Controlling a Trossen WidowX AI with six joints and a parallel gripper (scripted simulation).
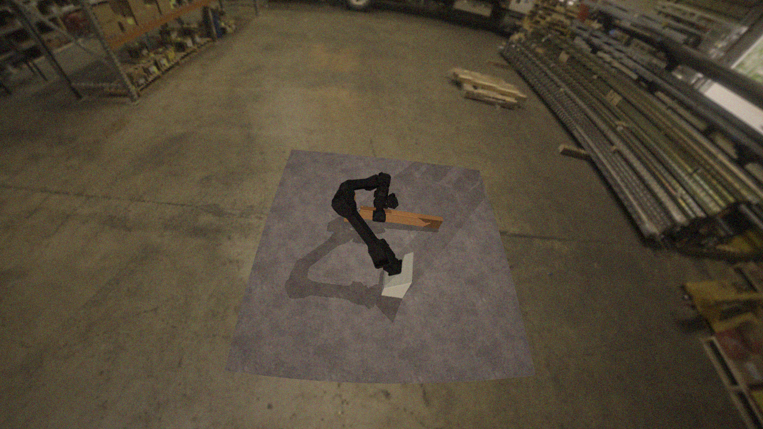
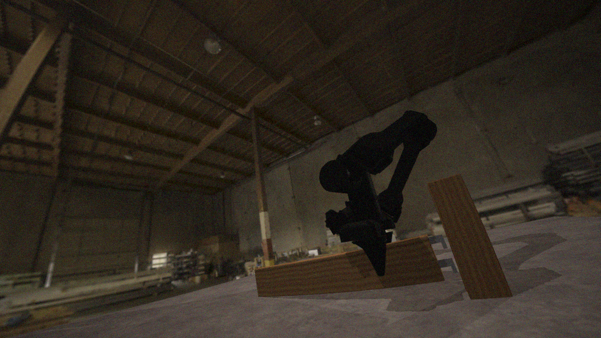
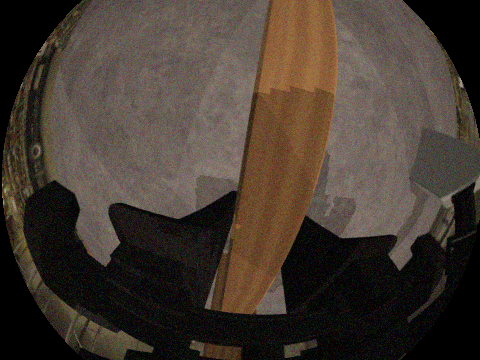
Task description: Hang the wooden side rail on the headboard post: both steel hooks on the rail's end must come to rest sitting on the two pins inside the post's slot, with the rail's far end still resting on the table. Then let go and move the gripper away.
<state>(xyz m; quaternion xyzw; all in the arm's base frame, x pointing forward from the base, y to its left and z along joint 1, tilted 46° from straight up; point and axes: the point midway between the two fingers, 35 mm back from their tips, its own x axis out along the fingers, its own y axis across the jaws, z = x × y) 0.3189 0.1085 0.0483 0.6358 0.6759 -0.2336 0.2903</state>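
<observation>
The headboard post lies 1 cm behind my gripper tip, 14 cm to the left of it and 4 cm above it.
</observation>
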